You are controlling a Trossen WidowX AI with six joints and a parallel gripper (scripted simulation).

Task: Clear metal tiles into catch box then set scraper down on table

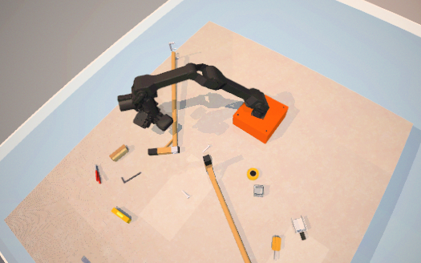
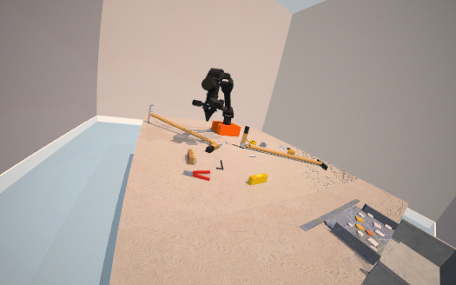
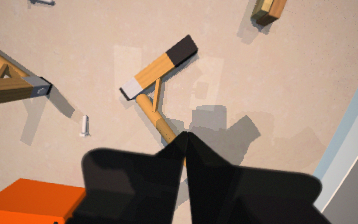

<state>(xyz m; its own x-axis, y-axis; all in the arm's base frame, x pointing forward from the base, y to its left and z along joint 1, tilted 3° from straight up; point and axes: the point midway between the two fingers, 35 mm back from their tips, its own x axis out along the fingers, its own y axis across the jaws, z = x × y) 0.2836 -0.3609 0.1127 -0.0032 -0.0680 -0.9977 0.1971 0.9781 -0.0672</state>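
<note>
Now: the long scraper 48 cm to the left of my gripper tip, 24 cm ahead of it and 8 cm below it. The rest, counted from my gripper tip: wooden block (17 cm ahead, 14 cm to the right, 13 cm below); then hex key (25 cm ahead, 14 cm below, 4 cm to the right); then yellow block (39 cm ahead, 12 cm below, 3 cm to the left).
</note>
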